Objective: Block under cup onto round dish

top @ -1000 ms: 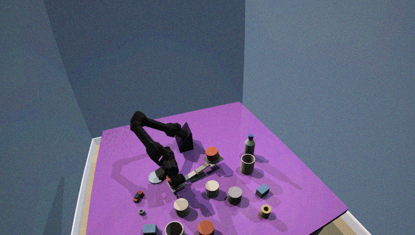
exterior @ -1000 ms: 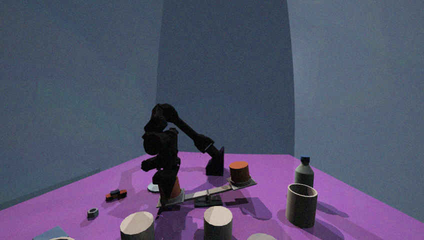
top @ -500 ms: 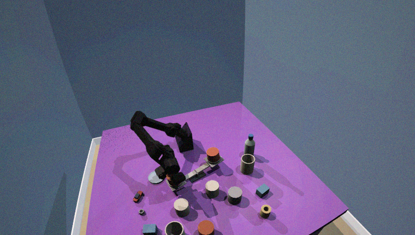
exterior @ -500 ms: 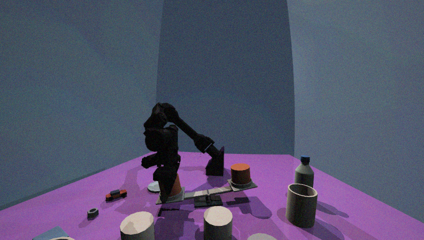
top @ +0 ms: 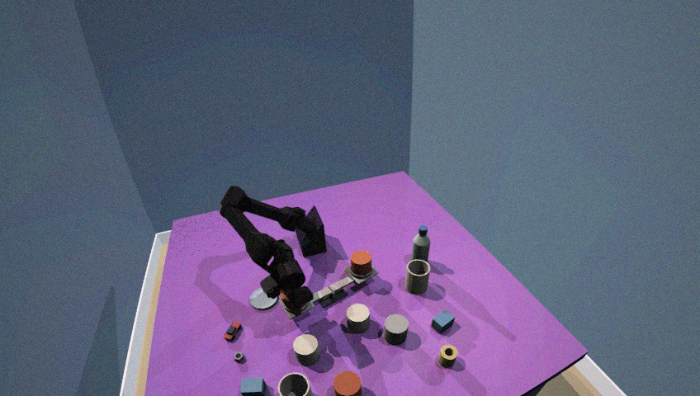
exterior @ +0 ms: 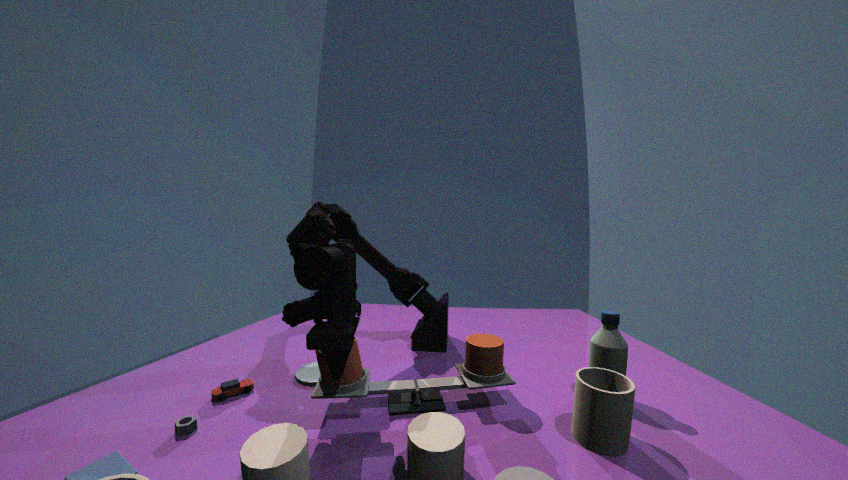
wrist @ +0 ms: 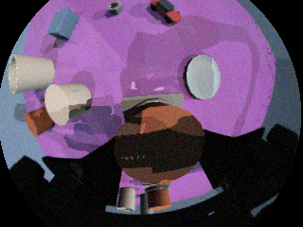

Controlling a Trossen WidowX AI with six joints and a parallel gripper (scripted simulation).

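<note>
The teal block lies 10 mm below my gripper tip. Also, from my gripper tip: nut: 200 mm to the right, 130 mm ahead, 70 mm below; then pale round dish: 110 mm to the right, 100 mm behind, 70 mm below; then toy car: 220 mm to the right, 60 mm below, 30 mm ahead.
</note>
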